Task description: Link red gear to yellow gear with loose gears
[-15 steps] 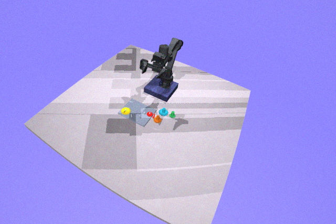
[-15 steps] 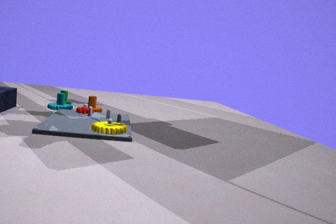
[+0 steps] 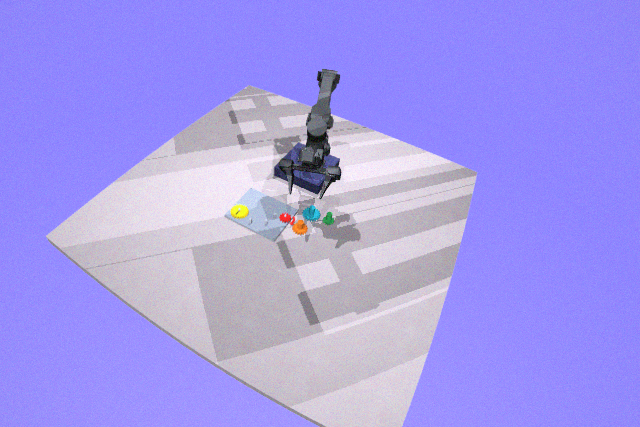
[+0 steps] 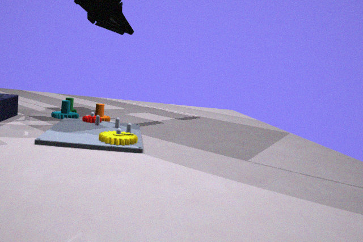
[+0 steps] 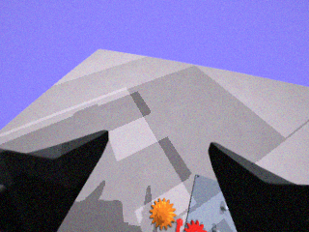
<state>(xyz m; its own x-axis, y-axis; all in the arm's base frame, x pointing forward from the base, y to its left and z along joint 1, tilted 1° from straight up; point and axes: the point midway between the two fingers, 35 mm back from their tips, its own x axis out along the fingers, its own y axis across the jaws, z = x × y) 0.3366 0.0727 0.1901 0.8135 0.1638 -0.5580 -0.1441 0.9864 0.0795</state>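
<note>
Now: gripper tip 20 cm above the green gear, 13 cm past it and 6 cm to the right of it. Round my gripper tip: red arrow 21 cm below, 7 cm behind, 5 cm to the right; then orange gear 20 cm below, 5 cm behind, 2 cm to the right; then red gear 20 cm below, 8 cm to the right, 7 cm behind.
</note>
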